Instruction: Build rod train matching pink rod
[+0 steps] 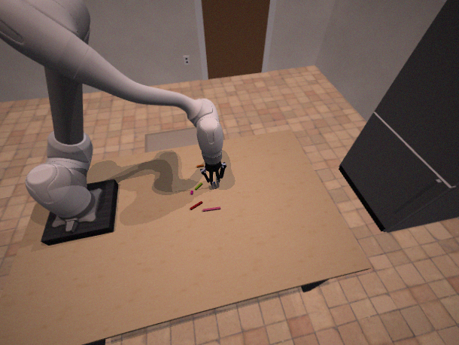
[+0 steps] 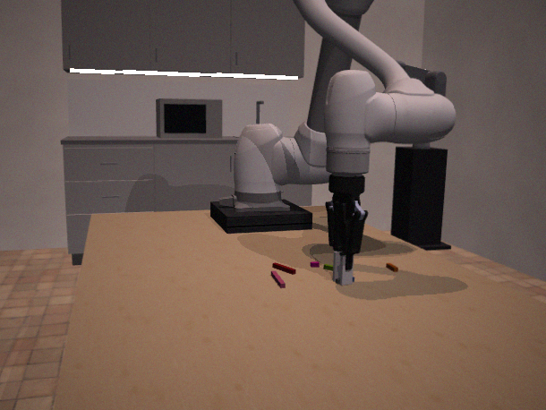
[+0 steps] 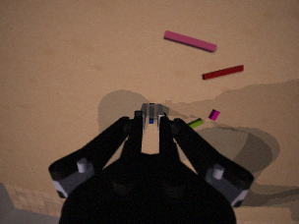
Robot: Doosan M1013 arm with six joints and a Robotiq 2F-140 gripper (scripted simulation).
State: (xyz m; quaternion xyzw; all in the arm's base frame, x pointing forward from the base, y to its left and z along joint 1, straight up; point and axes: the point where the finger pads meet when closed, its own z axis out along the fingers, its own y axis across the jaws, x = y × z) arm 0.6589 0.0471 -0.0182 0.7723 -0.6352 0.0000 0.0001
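My gripper is now 3 cm above the grey rod. Round my hand: magenta rod (13 cm behind, 3 cm below, 2 cm to the right); blue rod (3 cm below, 2 cm to the left); lime rod (9 cm behind, 3 cm below, 1 cm to the left).
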